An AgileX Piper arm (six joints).
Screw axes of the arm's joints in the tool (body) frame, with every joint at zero. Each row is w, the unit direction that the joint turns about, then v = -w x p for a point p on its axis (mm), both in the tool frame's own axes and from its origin. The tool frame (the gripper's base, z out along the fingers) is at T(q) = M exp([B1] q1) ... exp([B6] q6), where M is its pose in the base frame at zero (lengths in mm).
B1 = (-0.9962, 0, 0.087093, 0, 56.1, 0)
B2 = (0, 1, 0, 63.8, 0, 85)
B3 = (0, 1, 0, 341.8, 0, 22)
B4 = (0, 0, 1, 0, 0, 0)
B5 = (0, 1, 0, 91, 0, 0)
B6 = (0, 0, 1, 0, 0, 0)
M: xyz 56.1 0 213.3 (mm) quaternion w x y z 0.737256 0 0.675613 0
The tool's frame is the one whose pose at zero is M.
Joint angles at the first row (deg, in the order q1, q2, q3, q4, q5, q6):
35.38, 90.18, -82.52, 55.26, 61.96, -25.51
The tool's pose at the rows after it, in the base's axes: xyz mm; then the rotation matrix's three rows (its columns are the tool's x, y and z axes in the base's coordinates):
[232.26 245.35 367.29], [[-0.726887 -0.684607 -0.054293], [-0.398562 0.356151 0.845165], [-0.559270 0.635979 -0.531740]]
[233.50 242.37 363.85], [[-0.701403 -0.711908 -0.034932], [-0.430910 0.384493 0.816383], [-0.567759 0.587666 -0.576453]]
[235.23 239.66 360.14], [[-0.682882 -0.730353 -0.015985], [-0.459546 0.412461 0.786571], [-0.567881 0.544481 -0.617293]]
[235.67 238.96 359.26], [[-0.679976 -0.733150 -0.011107], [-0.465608 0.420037 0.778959], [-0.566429 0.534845 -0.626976]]
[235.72 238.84 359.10], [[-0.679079 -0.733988 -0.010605], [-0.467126 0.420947 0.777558], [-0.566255 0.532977 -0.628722]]
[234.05 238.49 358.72], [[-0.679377 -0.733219 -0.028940], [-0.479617 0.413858 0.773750], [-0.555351 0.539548 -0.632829]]
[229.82 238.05 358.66], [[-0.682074 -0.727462 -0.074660], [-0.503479 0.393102 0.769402], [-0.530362 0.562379 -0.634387]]
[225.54 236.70 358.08], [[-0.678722 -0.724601 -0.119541], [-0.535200 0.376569 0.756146], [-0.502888 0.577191 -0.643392]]
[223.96 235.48 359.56], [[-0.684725 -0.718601 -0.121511], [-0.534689 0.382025 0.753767], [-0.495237 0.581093 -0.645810]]
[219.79 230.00 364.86], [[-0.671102 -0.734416 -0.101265], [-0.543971 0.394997 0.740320], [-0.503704 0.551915 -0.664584]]
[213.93 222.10 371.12], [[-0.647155 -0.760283 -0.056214], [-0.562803 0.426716 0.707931], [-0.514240 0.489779 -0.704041]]
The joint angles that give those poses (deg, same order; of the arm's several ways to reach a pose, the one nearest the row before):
35.38, 90.18, -82.51, 54.68, 62.01, -25.58
35.38, 90.05, -82.51, 50.96, 62.01, -25.74
35.38, 90.06, -82.52, 47.46, 62.01, -25.52
35.38, 90.05, -82.52, 46.60, 62.01, -25.34
35.38, 90.06, -82.52, 46.45, 62.03, -25.34
35.38, 90.05, -82.51, 46.56, 63.12, -25.34
35.38, 90.04, -82.51, 47.39, 65.66, -25.34
35.38, 89.99, -82.51, 47.51, 68.42, -25.30
35.38, 89.66, -82.52, 47.27, 68.82, -24.47
35.38, 88.24, -82.51, 45.09, 69.23, -23.79
35.75, 86.19, -82.51, 40.45, 69.41, -22.38

